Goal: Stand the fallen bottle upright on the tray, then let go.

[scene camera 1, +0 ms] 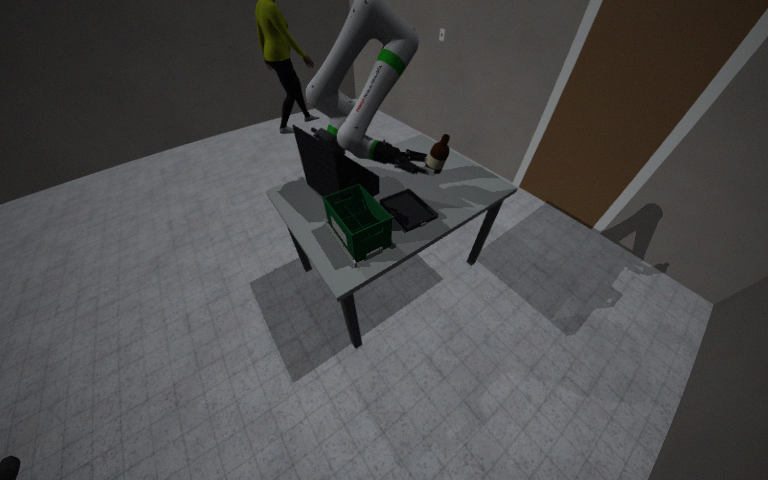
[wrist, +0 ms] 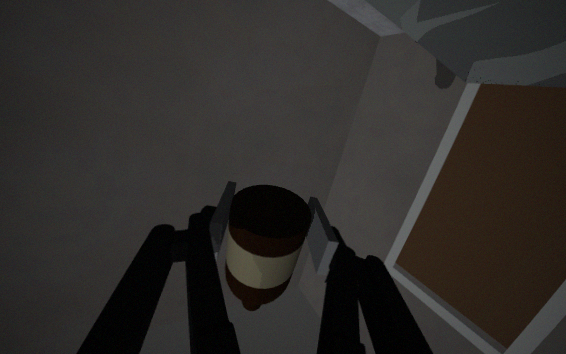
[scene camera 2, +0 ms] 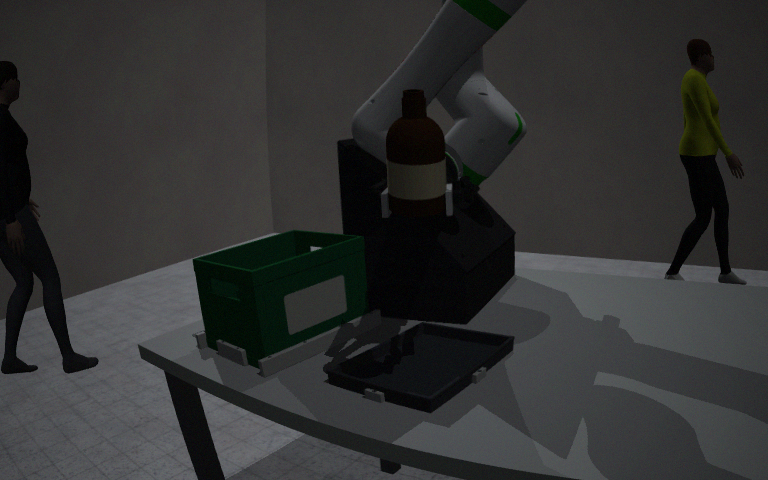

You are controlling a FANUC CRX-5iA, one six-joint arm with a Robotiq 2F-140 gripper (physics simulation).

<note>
In view: the gripper [scene camera 1: 437, 168] and a brown bottle [scene camera 2: 415, 145].
The brown bottle is seen too in the wrist view [wrist: 268, 224]. The gripper also shows in the wrist view [wrist: 271, 203].
</note>
